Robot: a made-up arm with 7 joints.
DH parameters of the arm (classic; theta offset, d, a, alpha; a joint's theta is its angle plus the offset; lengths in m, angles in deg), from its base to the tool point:
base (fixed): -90 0.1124 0 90
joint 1: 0 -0.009 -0.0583 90
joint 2: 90 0.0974 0.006 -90
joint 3: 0 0.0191 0.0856 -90
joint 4: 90 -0.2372 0.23 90
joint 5: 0 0.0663 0.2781 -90
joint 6: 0 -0.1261 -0.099 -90
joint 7: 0 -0.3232 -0.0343 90
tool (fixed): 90 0.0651 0 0
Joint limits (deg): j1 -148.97..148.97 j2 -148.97..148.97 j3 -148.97..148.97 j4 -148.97..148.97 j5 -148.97..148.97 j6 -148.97..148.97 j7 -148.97..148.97
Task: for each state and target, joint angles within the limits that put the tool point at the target. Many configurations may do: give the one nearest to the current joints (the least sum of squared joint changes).
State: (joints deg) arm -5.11 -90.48 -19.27 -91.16 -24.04 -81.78 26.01
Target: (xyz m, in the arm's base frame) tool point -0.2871 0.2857 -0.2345
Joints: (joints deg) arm -27.69 -77.29 -31.02 -108.24 -22.10 -45.43 33.28
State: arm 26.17 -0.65 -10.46 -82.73 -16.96 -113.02 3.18
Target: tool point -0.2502 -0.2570 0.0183
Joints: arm 38.96 -20.73 25.61 -71.65 -38.00 -91.07 5.83
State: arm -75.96 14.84 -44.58 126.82 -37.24 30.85 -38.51
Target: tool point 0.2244 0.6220 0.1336
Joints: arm -117.37 23.82 2.70 119.96 -51.53 13.36 -42.92
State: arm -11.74 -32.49 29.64 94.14 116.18 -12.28 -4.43
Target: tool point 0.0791 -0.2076 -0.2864
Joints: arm -2.15 -17.24 45.17 87.89 102.50 -24.91 -13.72
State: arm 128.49 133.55 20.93 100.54 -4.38 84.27 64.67
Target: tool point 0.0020 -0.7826 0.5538
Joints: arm 102.40 124.45 44.90 110.82 -3.90 85.77 65.44
